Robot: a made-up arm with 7 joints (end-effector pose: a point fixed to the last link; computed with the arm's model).
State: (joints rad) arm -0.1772 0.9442 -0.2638 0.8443 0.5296 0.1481 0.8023
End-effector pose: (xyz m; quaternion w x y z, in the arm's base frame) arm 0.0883 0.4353 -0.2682 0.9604 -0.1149 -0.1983 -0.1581
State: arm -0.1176 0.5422 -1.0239 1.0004 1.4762 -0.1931 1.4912
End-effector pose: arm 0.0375 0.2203 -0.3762 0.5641 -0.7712 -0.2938 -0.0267
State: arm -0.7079 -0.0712 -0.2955 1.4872 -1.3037 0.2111 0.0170
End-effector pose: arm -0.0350 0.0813 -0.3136 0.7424 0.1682 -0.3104 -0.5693
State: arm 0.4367 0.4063 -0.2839 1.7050 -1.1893 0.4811 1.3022
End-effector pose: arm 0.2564 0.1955 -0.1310 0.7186 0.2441 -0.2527 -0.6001
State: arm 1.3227 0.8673 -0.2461 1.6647 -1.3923 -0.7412 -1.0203
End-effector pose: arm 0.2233 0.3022 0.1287 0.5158 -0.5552 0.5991 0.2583
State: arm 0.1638 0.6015 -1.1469 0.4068 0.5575 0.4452 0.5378
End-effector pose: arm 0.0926 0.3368 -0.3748 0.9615 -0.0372 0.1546 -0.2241
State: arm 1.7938 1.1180 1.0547 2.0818 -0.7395 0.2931 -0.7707
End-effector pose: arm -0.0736 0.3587 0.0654 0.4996 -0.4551 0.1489 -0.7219
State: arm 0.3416 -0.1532 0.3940 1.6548 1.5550 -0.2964 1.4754
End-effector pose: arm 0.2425 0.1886 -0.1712 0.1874 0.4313 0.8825 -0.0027
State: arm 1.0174 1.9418 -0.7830 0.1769 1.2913 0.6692 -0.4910
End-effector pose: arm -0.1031 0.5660 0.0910 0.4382 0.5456 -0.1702 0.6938
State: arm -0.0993 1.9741 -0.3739 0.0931 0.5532 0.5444 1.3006
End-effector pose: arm 0.0324 0.5568 0.1626 0.9332 0.2894 -0.0492 0.2074
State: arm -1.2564 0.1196 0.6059 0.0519 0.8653 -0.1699 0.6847
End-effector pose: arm -0.4084 0.2114 -0.1411 0.7859 0.2168 0.1467 0.5602
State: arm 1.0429 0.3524 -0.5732 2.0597 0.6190 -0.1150 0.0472
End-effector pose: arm 0.2279 0.1266 0.0268 0.1047 -0.2951 -0.9031 -0.2939
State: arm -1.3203 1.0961 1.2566 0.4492 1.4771 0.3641 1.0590
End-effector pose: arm -0.1125 0.5605 -0.0546 0.7455 0.0209 -0.5723 0.3410
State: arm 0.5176 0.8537 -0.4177 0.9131 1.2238 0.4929 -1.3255
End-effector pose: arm 0.2575 0.3889 -0.1802 0.7260 0.4998 -0.2192 0.4183
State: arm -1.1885 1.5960 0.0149 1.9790 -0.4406 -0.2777 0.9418
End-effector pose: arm 0.0702 0.3300 -0.1558 0.3544 -0.2487 0.0860 -0.8973
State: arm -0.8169 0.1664 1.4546 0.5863 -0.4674 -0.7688 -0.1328
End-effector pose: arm -0.2706 0.3219 -0.2705 0.7883 0.5806 -0.1765 0.1014
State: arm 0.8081 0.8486 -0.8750 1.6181 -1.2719 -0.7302 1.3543
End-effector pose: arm 0.2749 0.2407 -0.0980 0.1069 0.2967 0.1695 -0.9337
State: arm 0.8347 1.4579 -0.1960 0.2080 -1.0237 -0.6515 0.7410
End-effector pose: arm 0.0669 0.5824 -0.0097 0.8161 0.3443 0.0028 -0.4641
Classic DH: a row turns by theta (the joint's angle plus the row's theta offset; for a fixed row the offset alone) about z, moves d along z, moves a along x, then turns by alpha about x. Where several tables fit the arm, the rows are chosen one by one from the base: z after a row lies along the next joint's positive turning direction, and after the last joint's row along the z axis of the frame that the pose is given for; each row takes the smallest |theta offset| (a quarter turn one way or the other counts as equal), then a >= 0, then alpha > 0; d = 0 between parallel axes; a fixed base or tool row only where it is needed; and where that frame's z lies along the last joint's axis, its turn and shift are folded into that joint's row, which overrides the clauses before.
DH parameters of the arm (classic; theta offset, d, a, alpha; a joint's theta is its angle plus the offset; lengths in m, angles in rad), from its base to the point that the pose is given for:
base (fixed): 0 0 0 1.5708
joint 1: 1.5708 -0.154 0 1.5708
joint 2: 1.5708 0 0 1.5708
joint 3: 1.5708 -0.25 0 1.5708
joint 4: 0 0 0 -1.5708
joint 5: 0 -0.186 0 -1.5708
joint 6: -1.5708 0 0 1.5708
joint 7: 1.5708 0 0 1.5708
tool (fixed): -1.5708 0 0 0

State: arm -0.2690 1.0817 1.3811 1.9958 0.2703 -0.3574 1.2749
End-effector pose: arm 0.0482 0.3852 0.0546 0.3582 0.3984 -0.5401 -0.6490
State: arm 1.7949 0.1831 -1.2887 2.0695 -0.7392 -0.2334 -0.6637
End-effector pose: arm 0.1721 0.0291 0.0859 0.5530 -0.0312 0.7897 0.2637
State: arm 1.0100 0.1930 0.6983 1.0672 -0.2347 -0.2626 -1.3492
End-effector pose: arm 0.3317 0.3220 -0.0610 0.1469 0.4136 -0.5135 0.7373
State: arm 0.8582 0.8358 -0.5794 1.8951 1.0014 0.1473 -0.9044
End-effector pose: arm 0.2474 0.2308 -0.0188 0.5463 0.0416 -0.8270 0.1263
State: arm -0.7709 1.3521 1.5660 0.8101 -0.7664 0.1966 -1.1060
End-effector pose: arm 0.0349 0.5525 0.0350 0.0270 0.9927 -0.1173 0.0071
